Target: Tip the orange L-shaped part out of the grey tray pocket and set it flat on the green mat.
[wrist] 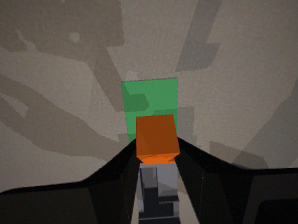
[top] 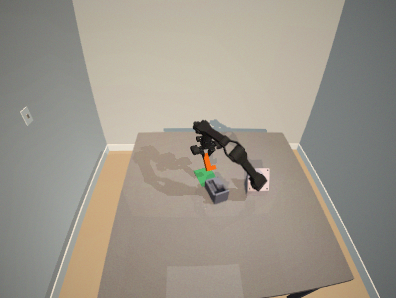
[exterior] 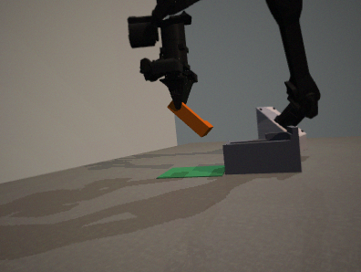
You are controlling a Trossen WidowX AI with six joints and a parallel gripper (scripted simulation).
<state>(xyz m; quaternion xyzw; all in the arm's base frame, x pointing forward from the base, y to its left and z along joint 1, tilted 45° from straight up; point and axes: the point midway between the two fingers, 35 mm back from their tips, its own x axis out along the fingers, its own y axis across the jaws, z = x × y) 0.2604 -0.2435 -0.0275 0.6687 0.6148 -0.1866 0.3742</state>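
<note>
The green mat is 10 mm behind my gripper tip, 20 mm to the left of it and 170 mm below it. From my gripper tip the other things lie so: orange L-shaped part (20 mm behind, 30 mm to the left, 30 mm below).
</note>
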